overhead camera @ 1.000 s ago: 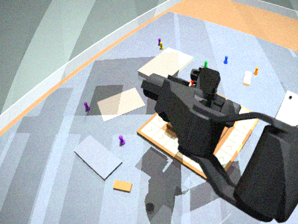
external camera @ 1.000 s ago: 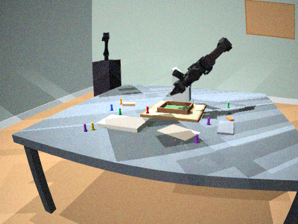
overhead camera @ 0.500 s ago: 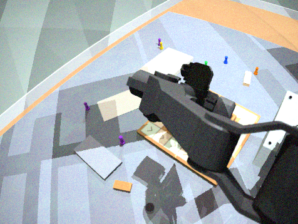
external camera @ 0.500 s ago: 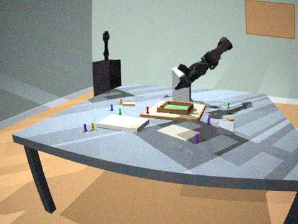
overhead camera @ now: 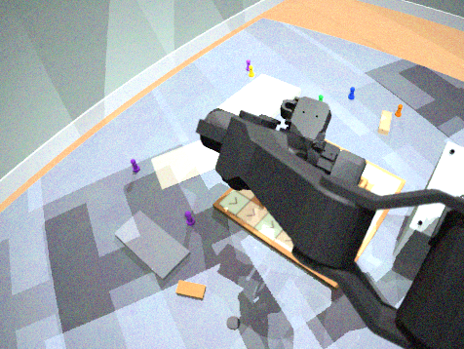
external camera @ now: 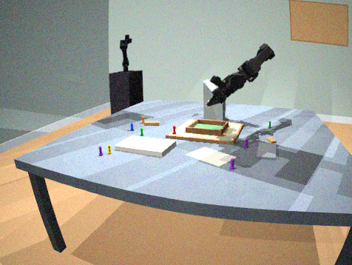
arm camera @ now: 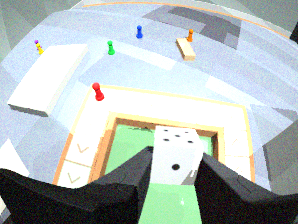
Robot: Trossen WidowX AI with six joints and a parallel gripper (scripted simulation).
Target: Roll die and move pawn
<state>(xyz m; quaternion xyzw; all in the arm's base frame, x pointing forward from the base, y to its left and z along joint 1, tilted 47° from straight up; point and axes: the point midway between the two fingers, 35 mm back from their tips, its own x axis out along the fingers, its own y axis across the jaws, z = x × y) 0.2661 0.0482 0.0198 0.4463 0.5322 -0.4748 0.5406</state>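
Right now my gripper tip is right at the white die. From my gripper tip the other things lie so: white paper sheet: 270 mm ahead, 120 mm below, 100 mm to the left; green dice tray: 110 mm below; red pawn: 120 mm ahead, 110 mm to the right, 90 mm below.
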